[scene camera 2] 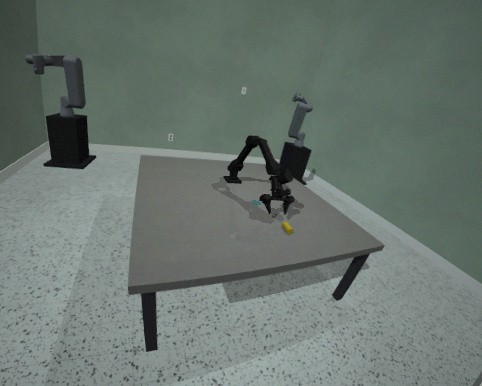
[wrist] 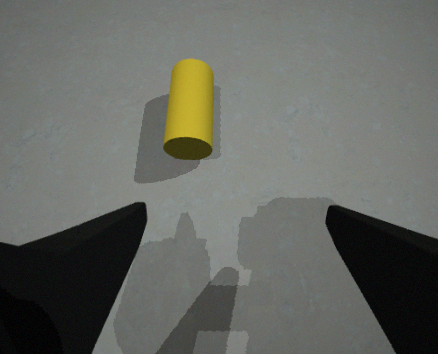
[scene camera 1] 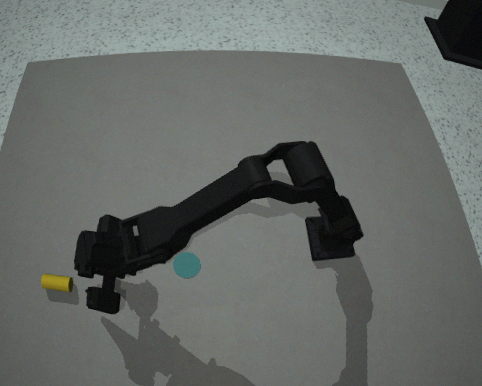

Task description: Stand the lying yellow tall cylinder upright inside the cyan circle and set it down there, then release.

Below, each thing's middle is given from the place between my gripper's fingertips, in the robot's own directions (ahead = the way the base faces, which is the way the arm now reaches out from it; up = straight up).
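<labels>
The yellow tall cylinder (wrist: 188, 135) is 30 mm below my hand, and it's 80 mm ahead of my hand and 30 mm to the left of it.
</labels>
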